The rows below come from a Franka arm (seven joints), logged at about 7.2 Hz.
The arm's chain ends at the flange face. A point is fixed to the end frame.
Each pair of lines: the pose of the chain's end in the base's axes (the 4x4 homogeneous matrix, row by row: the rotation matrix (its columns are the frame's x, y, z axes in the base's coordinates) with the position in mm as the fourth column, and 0 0 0 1 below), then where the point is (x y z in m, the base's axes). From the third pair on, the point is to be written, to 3 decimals.
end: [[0.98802 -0.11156 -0.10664 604.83], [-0.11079 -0.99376 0.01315 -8.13], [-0.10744 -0.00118 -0.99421 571.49], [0 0 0 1]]
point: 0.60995 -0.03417 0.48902
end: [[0.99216 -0.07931 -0.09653 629.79], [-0.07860 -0.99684 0.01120 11.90], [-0.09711 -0.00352 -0.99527 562.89], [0 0 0 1]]
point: 0.63662 -0.01383 0.48045
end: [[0.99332 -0.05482 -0.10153 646.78], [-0.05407 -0.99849 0.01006 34.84], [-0.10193 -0.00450 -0.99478 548.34], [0 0 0 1]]
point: 0.654 0.009 0.466
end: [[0.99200 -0.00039 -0.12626 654.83], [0.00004 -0.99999 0.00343 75.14], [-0.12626 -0.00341 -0.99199 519.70], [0 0 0 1]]
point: 0.661 0.050 0.437
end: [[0.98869 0.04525 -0.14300 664.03], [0.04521 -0.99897 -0.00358 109.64], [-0.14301 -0.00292 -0.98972 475.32], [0 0 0 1]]
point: 0.670 0.085 0.393
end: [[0.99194 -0.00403 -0.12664 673.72], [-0.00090 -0.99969 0.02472 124.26], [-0.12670 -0.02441 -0.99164 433.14], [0 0 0 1]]
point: 0.680 0.101 0.350
